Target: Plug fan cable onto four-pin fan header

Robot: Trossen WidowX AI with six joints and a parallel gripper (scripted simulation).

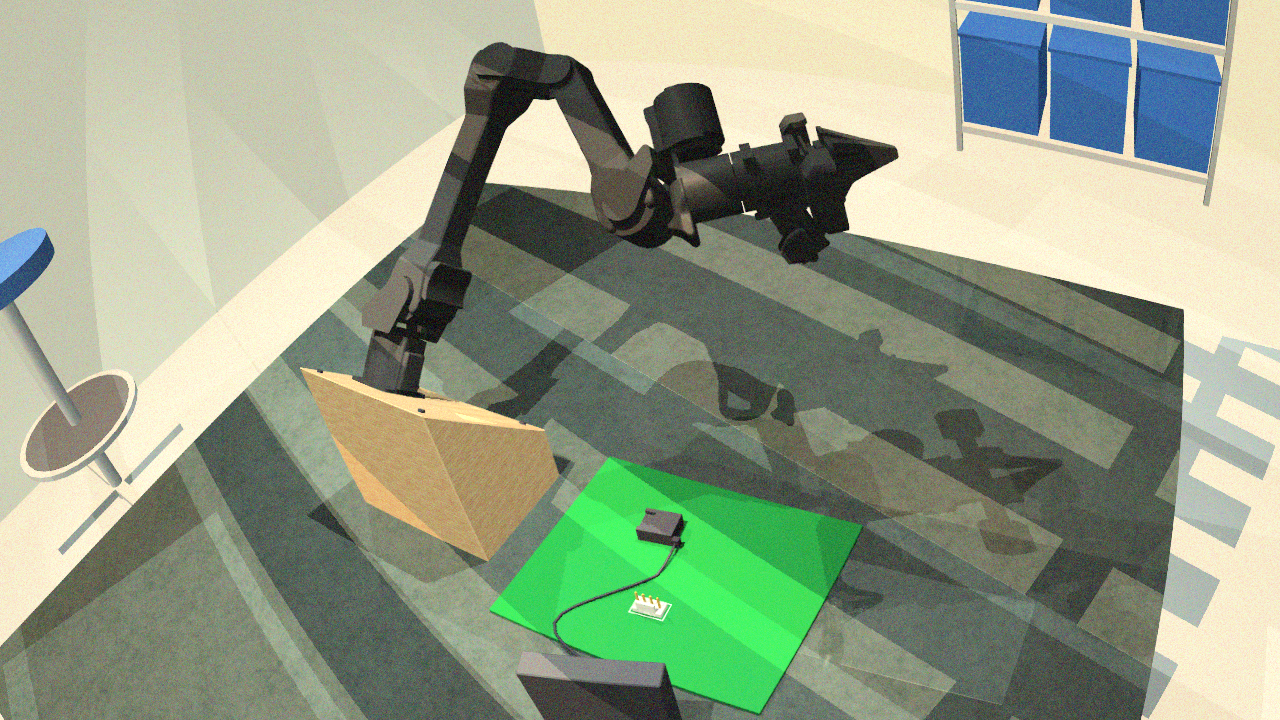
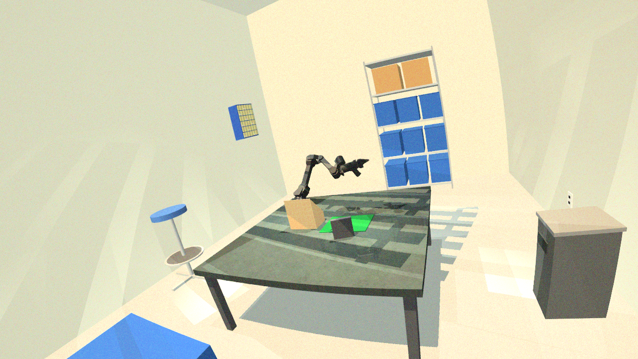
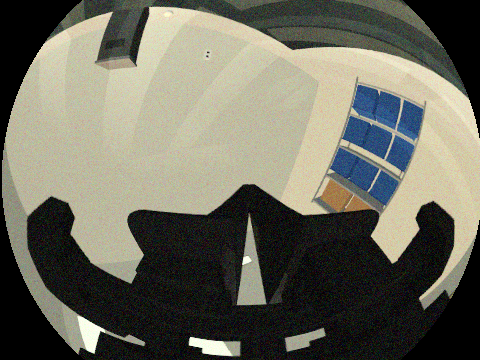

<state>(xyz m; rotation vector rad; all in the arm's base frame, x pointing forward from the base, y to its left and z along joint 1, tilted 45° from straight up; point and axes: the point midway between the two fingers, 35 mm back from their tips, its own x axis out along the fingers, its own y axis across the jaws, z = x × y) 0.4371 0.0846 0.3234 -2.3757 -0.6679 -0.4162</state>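
Right now my gripper tip is 170 mm past the fan plug, 240 mm to the left of it and 330 mm above it. Also, from my gripper tip: dark fan 70 mm behind, 460 mm to the right, 290 mm below; green board 120 mm behind, 290 mm to the right, 360 mm below; white four-pin header 120 mm behind, 330 mm to the right, 350 mm below.
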